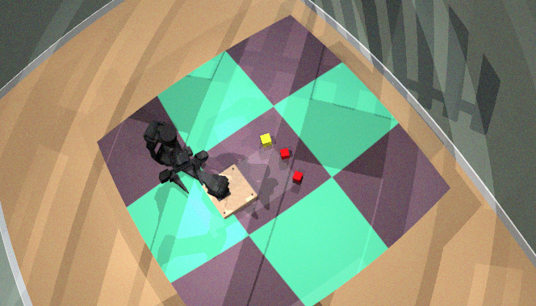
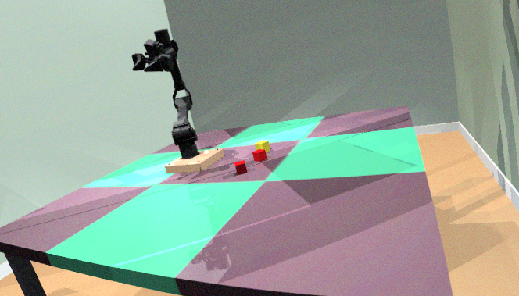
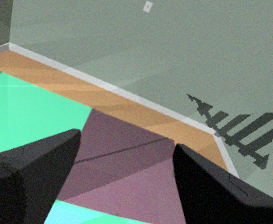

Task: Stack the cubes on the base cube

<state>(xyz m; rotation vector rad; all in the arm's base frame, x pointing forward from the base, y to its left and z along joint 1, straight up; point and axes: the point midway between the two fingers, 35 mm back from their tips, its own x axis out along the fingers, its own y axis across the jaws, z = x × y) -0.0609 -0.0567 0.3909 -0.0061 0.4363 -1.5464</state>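
The yellow cube lies 390 mm below my gripper tip, 350 mm ahead of it and 180 mm to the left of it.
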